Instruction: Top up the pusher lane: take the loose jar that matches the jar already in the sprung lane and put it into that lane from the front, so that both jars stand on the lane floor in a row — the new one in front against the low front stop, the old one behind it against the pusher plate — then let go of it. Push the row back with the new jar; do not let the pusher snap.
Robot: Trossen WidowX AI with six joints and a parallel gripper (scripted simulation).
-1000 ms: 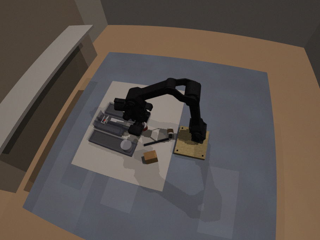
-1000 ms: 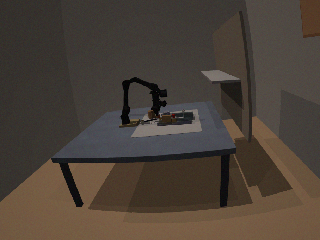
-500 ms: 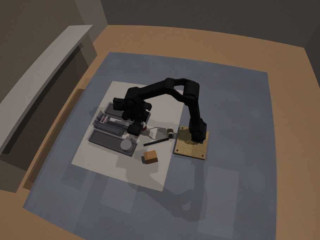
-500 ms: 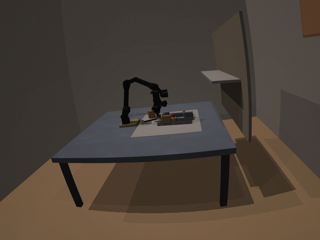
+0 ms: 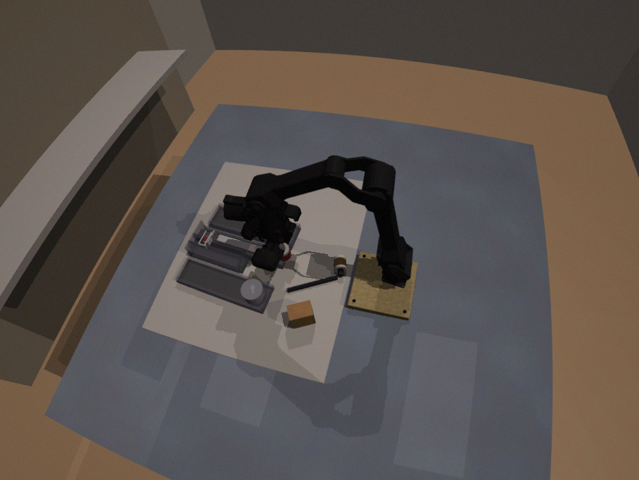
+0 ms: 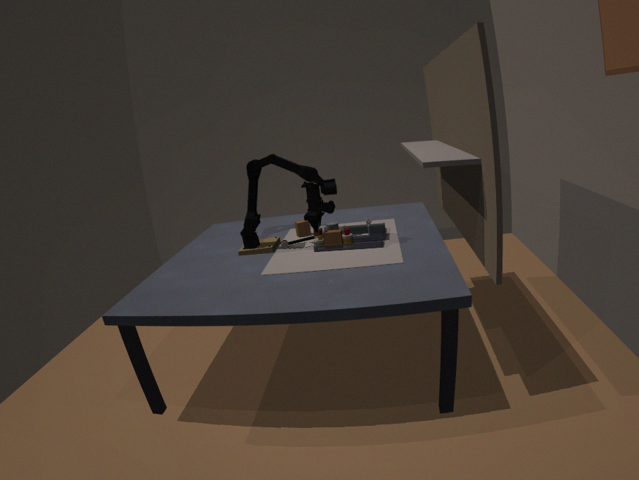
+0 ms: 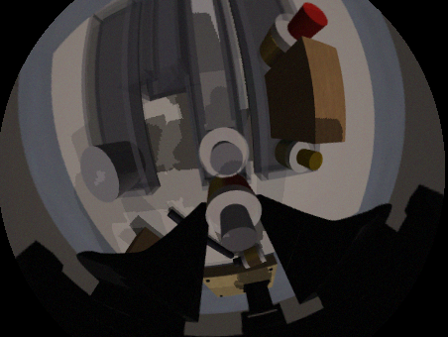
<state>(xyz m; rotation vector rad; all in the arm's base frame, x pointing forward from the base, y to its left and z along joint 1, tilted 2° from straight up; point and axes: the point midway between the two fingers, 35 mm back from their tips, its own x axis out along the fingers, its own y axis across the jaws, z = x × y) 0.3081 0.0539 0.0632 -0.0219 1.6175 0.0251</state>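
The yellow-lidded jar is 8 cm to the right of my gripper tip, 3 cm ahead of it and 2 cm below it. From my gripper tip the other things lie so: black rod: 10 cm behind, 5 cm below, 4 cm to the left; red-lidded jar: 14 cm ahead, 7 cm to the right, 1 cm below; grey cylinder: 13 cm to the left, 3 cm below, 3 cm ahead.
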